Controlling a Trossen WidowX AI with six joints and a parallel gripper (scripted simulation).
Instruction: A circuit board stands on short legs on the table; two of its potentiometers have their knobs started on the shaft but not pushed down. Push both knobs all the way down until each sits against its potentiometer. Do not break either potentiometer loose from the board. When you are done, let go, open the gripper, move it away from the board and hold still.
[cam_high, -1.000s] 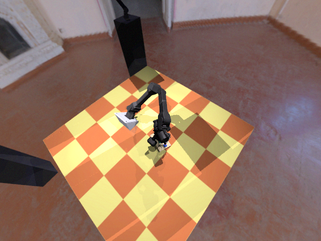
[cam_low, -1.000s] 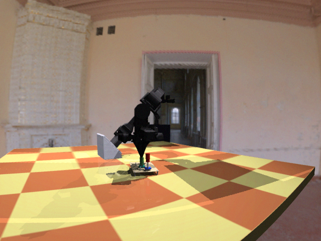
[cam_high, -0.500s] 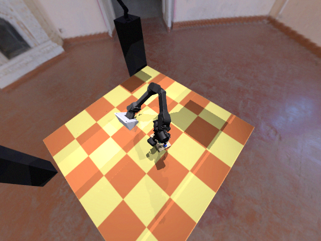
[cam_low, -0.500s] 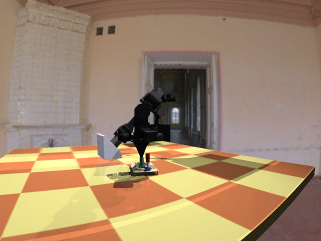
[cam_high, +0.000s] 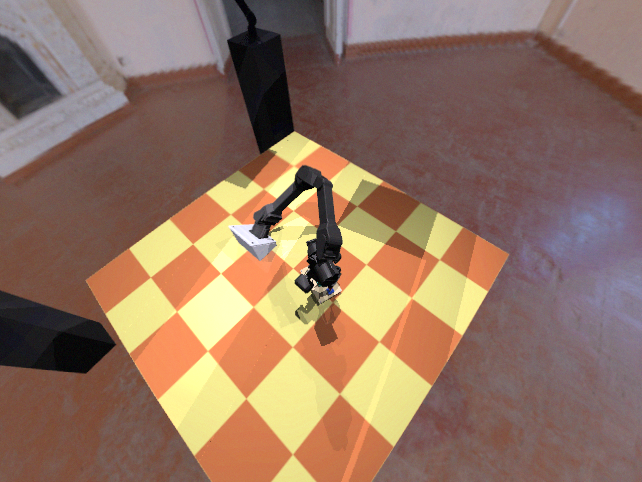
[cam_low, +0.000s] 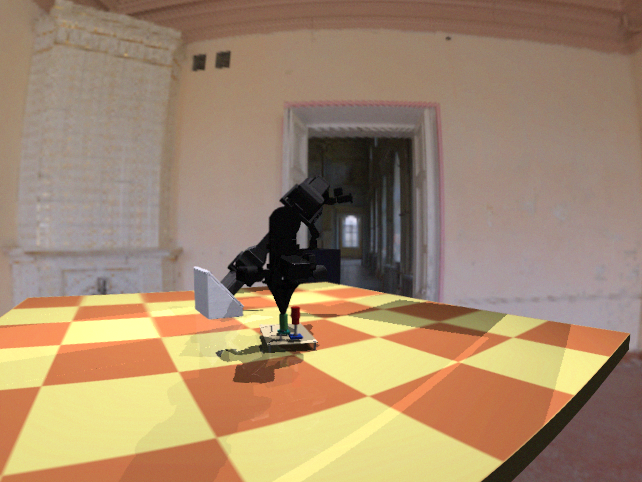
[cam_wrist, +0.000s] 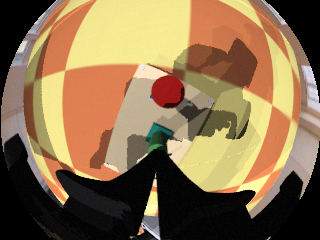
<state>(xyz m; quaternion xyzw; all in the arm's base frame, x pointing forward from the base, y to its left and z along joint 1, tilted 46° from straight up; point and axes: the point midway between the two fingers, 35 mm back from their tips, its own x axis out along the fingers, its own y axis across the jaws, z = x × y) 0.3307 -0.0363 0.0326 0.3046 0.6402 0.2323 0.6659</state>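
Now: gripper tip 2 cm above the green knob. From my gripper tip the other things lie so: red knob 5 cm ahead.
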